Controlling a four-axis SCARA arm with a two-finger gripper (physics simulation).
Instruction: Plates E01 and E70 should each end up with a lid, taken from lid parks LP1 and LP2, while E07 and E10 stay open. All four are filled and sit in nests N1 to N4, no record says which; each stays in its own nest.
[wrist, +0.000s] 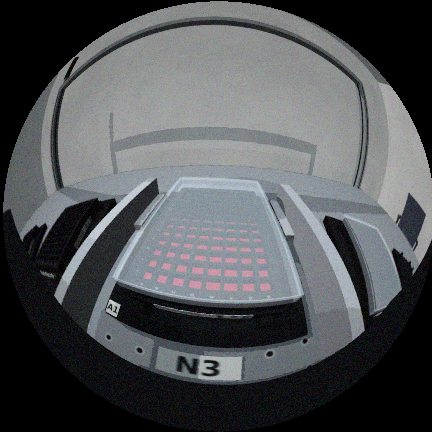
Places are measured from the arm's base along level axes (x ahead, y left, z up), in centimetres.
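Pixels of known places: gripper, fingertip midpoint: (216, 189).
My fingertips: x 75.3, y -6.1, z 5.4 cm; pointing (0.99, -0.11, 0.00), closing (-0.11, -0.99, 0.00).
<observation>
Behind a point stands the place of what it marks.
My gripper (216, 189) @[y -6.1, x 75.3, z 5.4 cm] is shut on a clear lid (210, 301) @[y -5.6, x 66.6, z 5.0 cm], with one finger pad at each long side. The lid is level and lies over a black filled plate (210, 327) @[y -5.5, x 65.9, z 2.5 cm] with pink wells, which show through it. The plate sits in the nest with the N3 label (199, 367); an A1 tag (113, 308) @[y 0.3, x 66.0, z 2.5 cm] is at its front left corner. The lid's front edge is very low over the plate's front edge; whether it touches the plate I cannot tell. No plate code is readable, so which plate this is cannot be told.
At the right, beyond the finger, a pale clear panel like a lid (374, 260) @[y -20.0, x 66.3, z 4.1 cm] shows with a dark body beside it. At the left stands a dark ribbed object (70, 232) @[y 8.5, x 70.7, z 4.0 cm]. A dark blue chair-like shape (412, 220) is at the far right. A grey wall rises behind.
</observation>
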